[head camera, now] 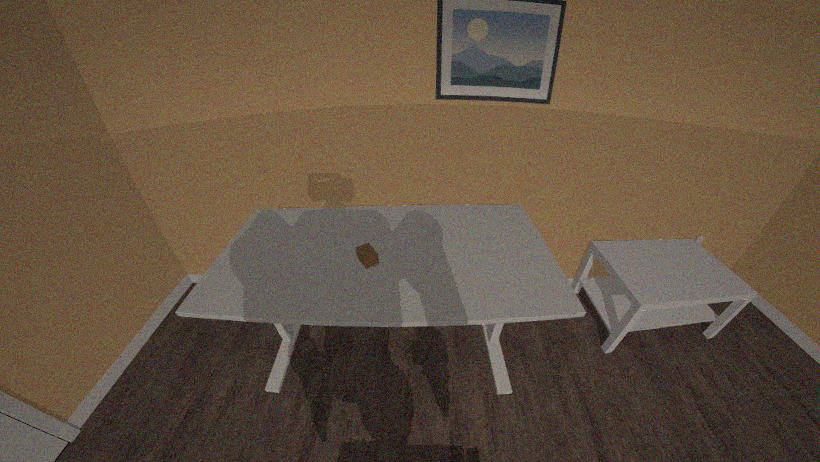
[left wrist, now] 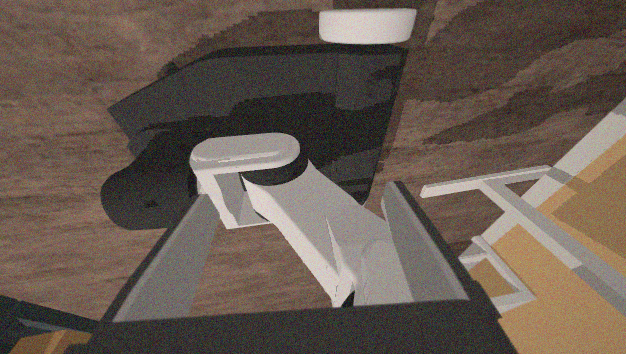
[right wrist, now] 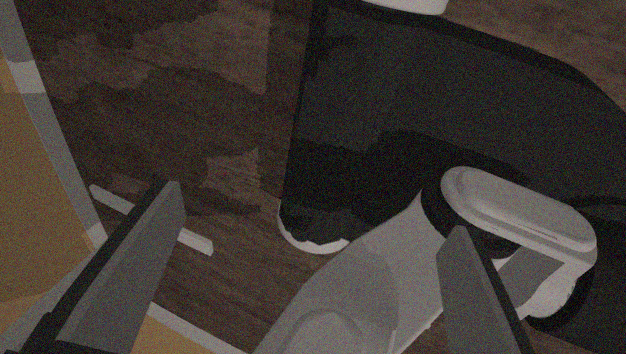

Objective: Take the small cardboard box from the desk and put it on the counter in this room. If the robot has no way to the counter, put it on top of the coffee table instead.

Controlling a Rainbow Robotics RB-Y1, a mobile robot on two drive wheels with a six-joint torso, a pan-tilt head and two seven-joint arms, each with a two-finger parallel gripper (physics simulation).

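Observation:
The small cardboard box is brown and sits on the white desk, a little left of the desk's middle, in the shadow that falls across the top. A low white table with a lower shelf, which looks like the coffee table, stands to the right of the desk in the head view. A counter does not show in these views. My left gripper is open, with no object between its fingers. My right gripper is open too, with no object between its fingers. Neither gripper shows in the head view.
The desk stands against the orange wall, with a framed picture above. A narrow gap separates the desk from the low table. Part of a white door or panel shows at the lower left. Dark wooden floor lies in front of the desk.

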